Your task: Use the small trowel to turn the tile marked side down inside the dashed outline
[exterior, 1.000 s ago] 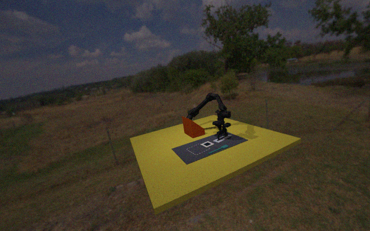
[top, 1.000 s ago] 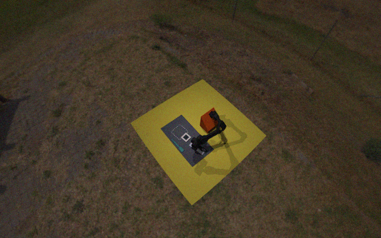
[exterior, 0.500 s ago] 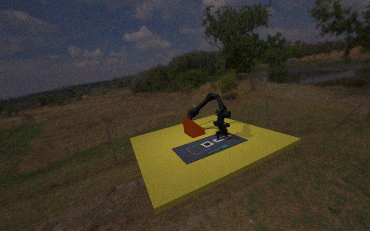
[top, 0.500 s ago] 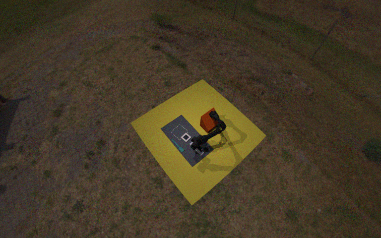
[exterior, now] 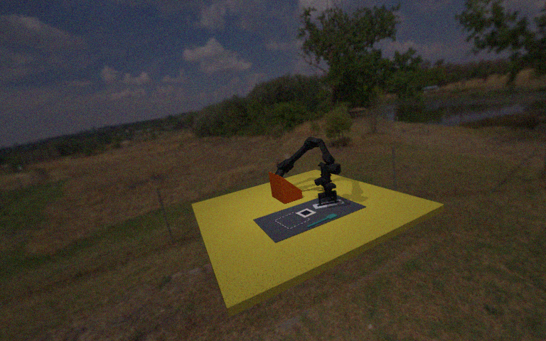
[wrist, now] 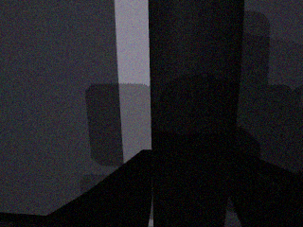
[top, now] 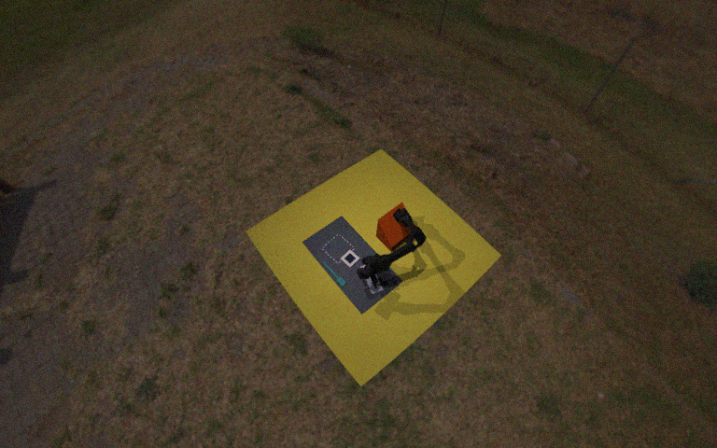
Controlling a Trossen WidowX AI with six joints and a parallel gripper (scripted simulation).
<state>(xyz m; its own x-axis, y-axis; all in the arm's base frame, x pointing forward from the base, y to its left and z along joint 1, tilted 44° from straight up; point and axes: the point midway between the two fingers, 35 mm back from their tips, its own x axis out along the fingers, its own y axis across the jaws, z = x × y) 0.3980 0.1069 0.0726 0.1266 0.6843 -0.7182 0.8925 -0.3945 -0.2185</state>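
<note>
The trowel is 3 cm below my gripper tip, 2 cm to the right of it and 1 cm behind it. Also, from my gripper tip: dark grey mat (18 cm to the right, 9 cm below); teal bar (18 cm to the right, 14 cm ahead, 6 cm below); tile (20 cm to the right, 6 cm below, 1 cm behind).
</note>
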